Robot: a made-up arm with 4 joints.
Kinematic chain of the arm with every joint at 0, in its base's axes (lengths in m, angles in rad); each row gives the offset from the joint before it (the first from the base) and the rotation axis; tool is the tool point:
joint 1: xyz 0 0 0.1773 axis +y
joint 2: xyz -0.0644 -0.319 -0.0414 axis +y
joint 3: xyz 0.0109 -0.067 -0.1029 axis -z
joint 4: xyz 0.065 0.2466 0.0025 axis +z
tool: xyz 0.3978 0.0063 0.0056
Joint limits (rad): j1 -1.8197..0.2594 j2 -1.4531..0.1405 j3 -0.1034..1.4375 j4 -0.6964..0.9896
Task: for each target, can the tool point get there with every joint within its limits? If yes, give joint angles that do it. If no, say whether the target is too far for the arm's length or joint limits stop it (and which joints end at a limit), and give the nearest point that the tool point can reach.
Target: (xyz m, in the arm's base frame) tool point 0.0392 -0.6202 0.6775
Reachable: yes | joints -0.6778 -0.9480 1.2231 0.5046
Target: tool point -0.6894 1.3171 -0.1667
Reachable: no: too far | nearest point -0.2298 0.2027 0.1830 | short by 1.255 m
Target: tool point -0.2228 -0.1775 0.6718
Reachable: yes | joints -1.0398 -1.0627 0.6527 0.7681
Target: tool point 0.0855 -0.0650 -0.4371
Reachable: no: joint limits stop it (at a limit: joint 1, joint 2, joint 3) | nearest point 0.2949 -0.0516 -0.1046 | short by 0.393 m
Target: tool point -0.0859 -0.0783 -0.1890
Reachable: no: joint limits stop it (at a limit: joint 1, joint 2, joint 3) | nearest point 0.2252 0.1108 -0.0751 | short by 0.381 m
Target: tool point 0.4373 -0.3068 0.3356
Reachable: yes | joints -0.2150 -0.3712 0.3286 -0.0288
